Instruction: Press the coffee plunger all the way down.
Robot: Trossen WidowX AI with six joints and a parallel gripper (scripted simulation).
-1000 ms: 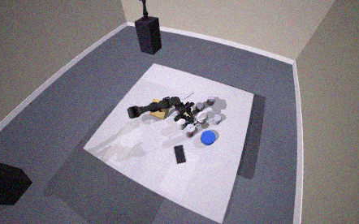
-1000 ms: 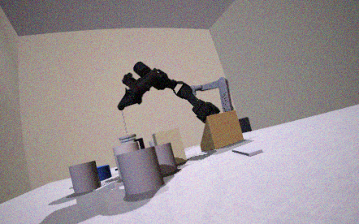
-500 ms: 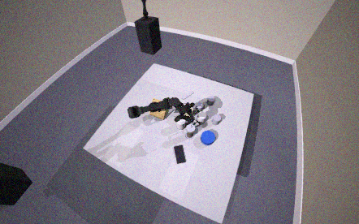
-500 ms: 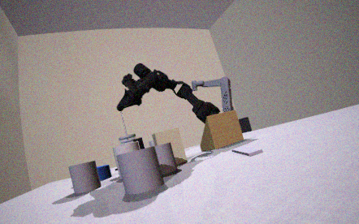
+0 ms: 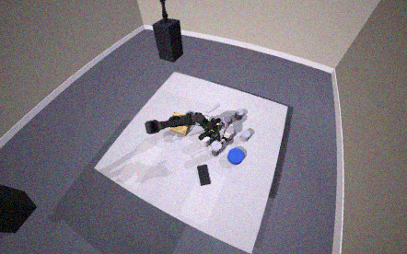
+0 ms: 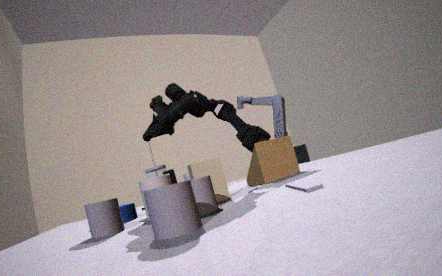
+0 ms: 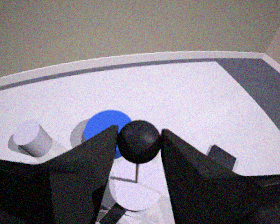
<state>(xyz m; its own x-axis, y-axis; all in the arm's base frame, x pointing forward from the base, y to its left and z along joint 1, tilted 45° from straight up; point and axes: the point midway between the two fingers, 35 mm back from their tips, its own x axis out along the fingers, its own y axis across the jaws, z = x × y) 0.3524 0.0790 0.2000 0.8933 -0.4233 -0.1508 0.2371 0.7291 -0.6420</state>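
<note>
Right now my gripper tip is 120 mm above the coffee press, 20 mm past it and 10 mm to the right of it. Also, from my gripper tip: blue disc: 220 mm below, 140 mm ahead, 40 mm to the left.
</note>
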